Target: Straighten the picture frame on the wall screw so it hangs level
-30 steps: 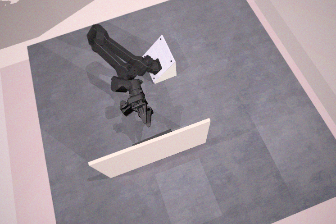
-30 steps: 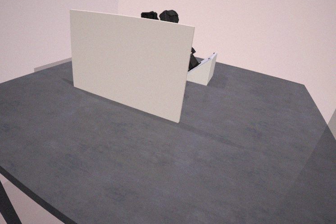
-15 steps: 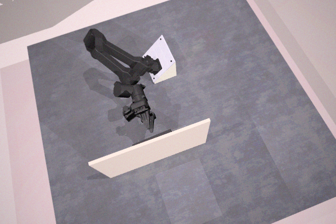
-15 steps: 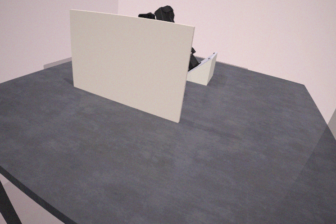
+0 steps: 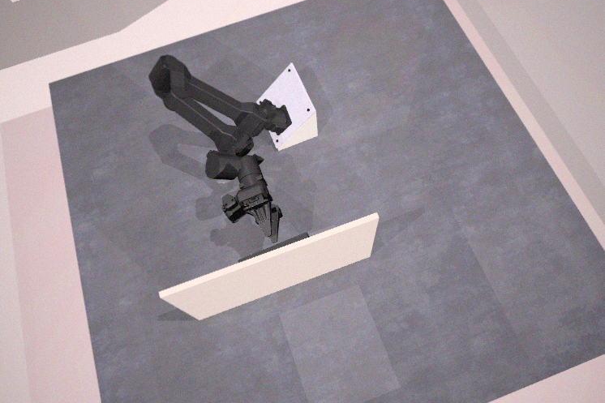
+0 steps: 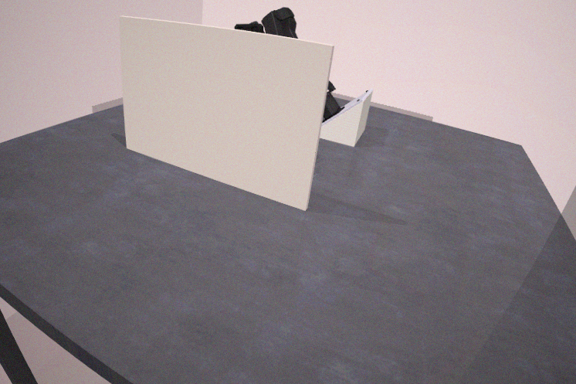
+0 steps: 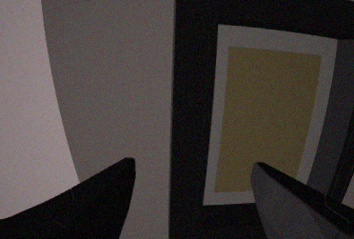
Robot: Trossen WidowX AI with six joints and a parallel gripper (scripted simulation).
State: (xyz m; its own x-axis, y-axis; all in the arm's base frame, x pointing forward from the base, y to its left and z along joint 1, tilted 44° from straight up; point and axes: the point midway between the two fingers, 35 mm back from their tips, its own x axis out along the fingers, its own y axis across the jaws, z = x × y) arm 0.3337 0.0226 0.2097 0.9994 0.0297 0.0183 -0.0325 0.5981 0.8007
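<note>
The picture frame lies 4 cm ahead of my gripper tip and 5 cm below it. Also, from my gripper tip: wall panel (5 cm ahead, 1 cm to the right, 6 cm below).
</note>
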